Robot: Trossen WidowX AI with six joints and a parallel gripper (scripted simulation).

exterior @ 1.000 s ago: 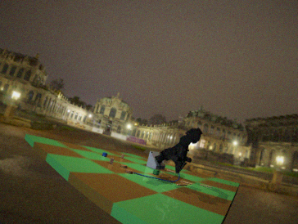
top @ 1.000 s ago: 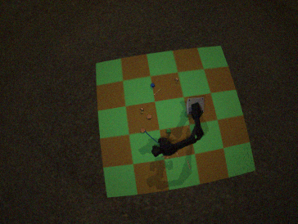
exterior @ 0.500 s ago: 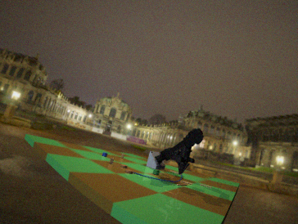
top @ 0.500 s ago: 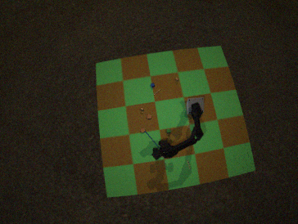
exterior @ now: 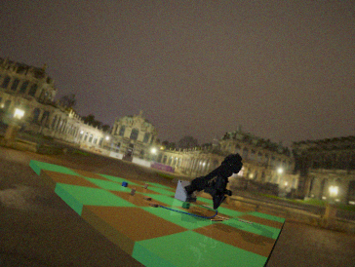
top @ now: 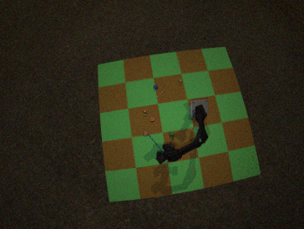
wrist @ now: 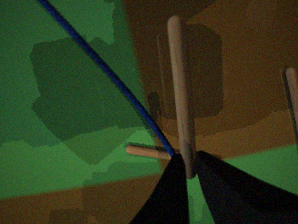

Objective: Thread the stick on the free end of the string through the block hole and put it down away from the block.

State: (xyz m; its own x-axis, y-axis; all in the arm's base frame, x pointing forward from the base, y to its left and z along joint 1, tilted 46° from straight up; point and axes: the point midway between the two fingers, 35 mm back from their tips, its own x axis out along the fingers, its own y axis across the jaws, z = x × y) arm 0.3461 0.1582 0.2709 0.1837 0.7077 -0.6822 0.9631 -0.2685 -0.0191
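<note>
Now: gripper tip 18 cm to the left of the green block, 8 cm past it and 4 cm above it. Round my gripper tip: thin wooden stick 1 cm to the right; blue object 63 cm to the right, 7 cm behind, 4 cm below; round wooden button 25 cm to the right, 13 cm ahead, 4 cm below.
</note>
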